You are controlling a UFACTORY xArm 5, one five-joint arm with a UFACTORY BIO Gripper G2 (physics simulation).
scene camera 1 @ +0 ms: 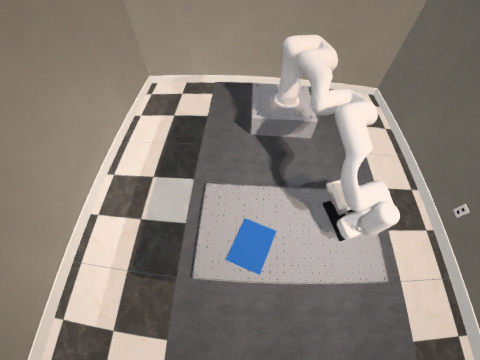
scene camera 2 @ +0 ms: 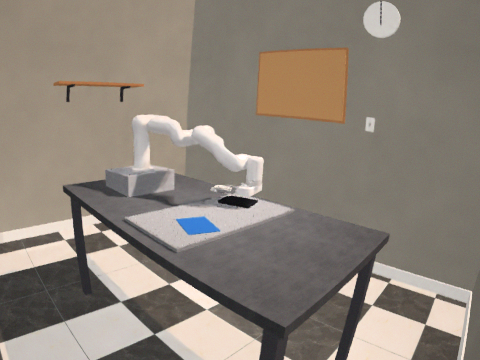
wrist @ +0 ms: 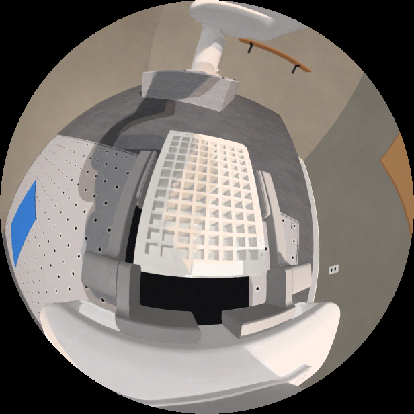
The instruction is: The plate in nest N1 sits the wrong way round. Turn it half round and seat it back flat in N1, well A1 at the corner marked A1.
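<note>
The white plate [scene camera 1: 334,188] [scene camera 2: 220,188] [wrist: 215,230] is a many-welled grid, roughly level. My gripper [scene camera 1: 338,196] [scene camera 2: 224,189] [wrist: 205,191] is shut on its two long sides, with the fingers pointing toward the robot's base. The black nest N1 [scene camera 1: 331,217] [scene camera 2: 238,202] [wrist: 195,299] is on the pegboard. The plate is above the nest's level and shifted toward the base, so bare nest shows below its near end and along its left side in the wrist view. The wrist and palm hide part of both in scene camera 1. No A1 lettering is readable.
A blue flat rectangle [scene camera 1: 251,246] [scene camera 2: 197,225] [wrist: 24,225] lies on the grey pegboard [scene camera 1: 300,255] [scene camera 2: 160,226] [wrist: 55,200], to the left of the nest in scene camera 1. The arm's grey base block [scene camera 1: 285,127] [scene camera 2: 142,184] [wrist: 175,86] stands at the back of the table.
</note>
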